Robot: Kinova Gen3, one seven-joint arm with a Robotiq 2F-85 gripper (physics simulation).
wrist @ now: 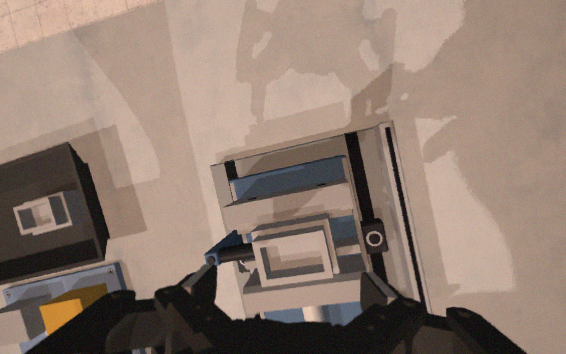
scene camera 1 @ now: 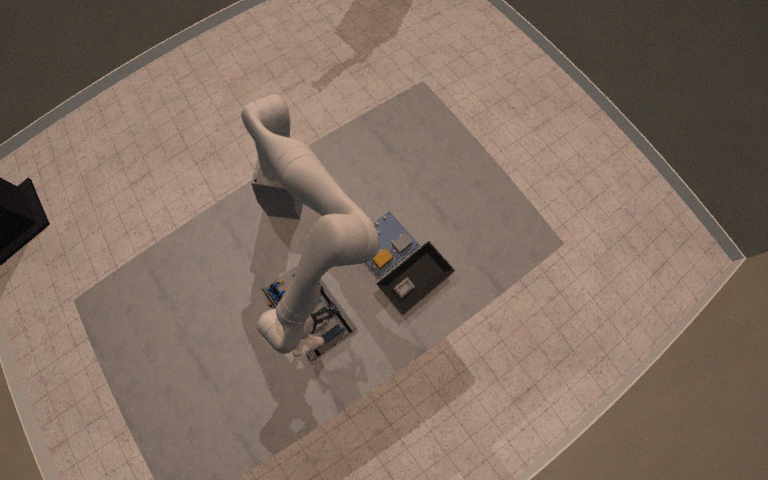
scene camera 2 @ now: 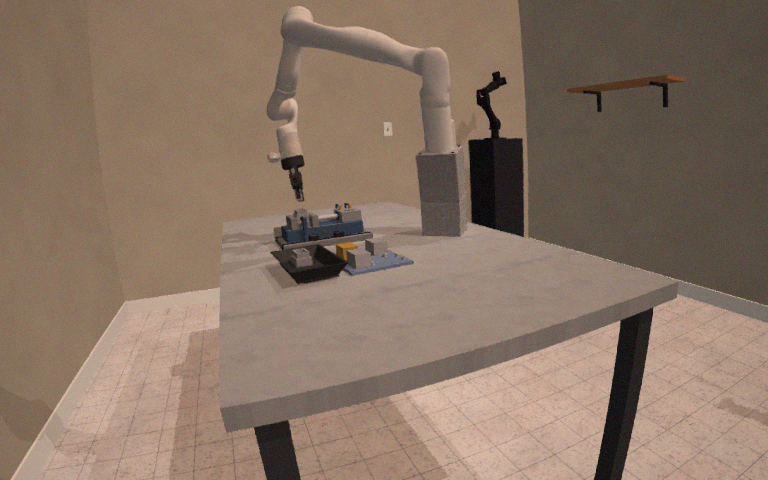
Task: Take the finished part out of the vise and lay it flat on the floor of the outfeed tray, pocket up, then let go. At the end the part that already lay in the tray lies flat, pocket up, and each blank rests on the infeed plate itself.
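Frame: origin at the arm's base, x ahead, y left, z up, level; centimetres.
Where they show: gripper, fingertip midpoint: (wrist: 287,284) (scene camera 2: 300,201); arm's base, link origin: (scene camera 2: 439,150).
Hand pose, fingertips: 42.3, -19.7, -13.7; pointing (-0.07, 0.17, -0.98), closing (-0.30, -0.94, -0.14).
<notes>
Each offset is from my fingertips to the top centre of the thing, as dx, dy, dz. "*": to the spot under its first point.
The finished part @(+0.4, +0.1, -2.8) (wrist: 326,256) (scene camera 2: 300,213) is a light grey block with a rectangular pocket facing up, seated at the jaws of the blue and grey vise @(-6.3, +0.0, -4.4) (wrist: 300,298) (scene camera 2: 334,228). My gripper (wrist: 287,284) (scene camera 2: 299,197) is open and empty, above the vise and the part. In the wrist view its fingertips stand to either side of the part's near end. The part in the tray (wrist: 44,212) (scene camera 1: 403,287) (scene camera 2: 301,257) lies with its pocket up in the black outfeed tray (wrist: 40,254) (scene camera 1: 416,254) (scene camera 2: 322,273). In scene camera 1 the arm hides the finished part.
The blue infeed plate @(-8.0, +35.2, -13.5) (wrist: 97,280) (scene camera 1: 390,226) (scene camera 2: 396,261) adjoins the tray. It carries an orange blank @(-3.7, +30.7, -9.9) (wrist: 61,315) (scene camera 1: 382,258) (scene camera 2: 346,249) and grey blanks @(-3.5, +39.7, -9.9) (scene camera 1: 402,243) (scene camera 2: 359,258). A blue stop bracket @(* +1.6, +5.9, -5.1) (wrist: 224,248) with a dark rod stands at the part's left.
</notes>
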